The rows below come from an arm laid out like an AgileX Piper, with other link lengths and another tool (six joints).
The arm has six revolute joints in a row. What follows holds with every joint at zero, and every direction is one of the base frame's. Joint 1 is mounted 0.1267 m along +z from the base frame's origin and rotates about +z. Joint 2 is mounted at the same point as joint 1 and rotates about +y. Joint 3 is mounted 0.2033 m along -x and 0.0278 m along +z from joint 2 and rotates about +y. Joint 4 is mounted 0.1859 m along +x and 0.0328 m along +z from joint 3 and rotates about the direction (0.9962, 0, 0.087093). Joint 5 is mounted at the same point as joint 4 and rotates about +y. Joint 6 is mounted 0.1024 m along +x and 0.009 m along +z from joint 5 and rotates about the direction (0.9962, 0, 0.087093). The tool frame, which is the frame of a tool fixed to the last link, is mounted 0.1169 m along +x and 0.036 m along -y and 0.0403 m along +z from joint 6; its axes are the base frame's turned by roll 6.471, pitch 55.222 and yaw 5.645 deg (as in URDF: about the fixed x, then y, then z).
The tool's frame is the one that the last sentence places.
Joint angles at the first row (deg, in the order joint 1, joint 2, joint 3, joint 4, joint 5, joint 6):
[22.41, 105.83, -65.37, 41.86, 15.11, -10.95]
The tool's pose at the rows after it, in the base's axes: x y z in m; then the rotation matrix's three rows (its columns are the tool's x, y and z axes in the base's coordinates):
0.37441 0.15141 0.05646; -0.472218 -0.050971 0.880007; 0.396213 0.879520 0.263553; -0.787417 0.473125 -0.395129
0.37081 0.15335 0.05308; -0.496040 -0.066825 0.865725; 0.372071 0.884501 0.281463; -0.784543 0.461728 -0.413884
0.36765 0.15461 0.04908; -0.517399 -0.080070 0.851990; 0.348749 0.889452 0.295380; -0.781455 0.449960 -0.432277
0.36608 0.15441 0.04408; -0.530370 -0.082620 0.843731; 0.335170 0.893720 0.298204; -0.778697 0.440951 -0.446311
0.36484 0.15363 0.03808; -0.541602 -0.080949 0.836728; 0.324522 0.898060 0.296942; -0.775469 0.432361 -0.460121
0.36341 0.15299 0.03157; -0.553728 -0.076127 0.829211; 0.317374 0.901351 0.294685; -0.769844 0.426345 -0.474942
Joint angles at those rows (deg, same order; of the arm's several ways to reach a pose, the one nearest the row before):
[22.41, 105.83, -65.68, 40.48, 17.01, -10.91]
[22.41, 106.05, -65.99, 39.21, 18.69, -10.83]
[22.41, 106.43, -66.29, 38.04, 20.09, -10.77]
[22.41, 107.10, -66.39, 37.41, 20.51, -10.70]
[22.41, 107.94, -66.40, 36.98, 20.58, -10.65]
[22.41, 108.88, -66.41, 36.83, 20.63, -10.63]

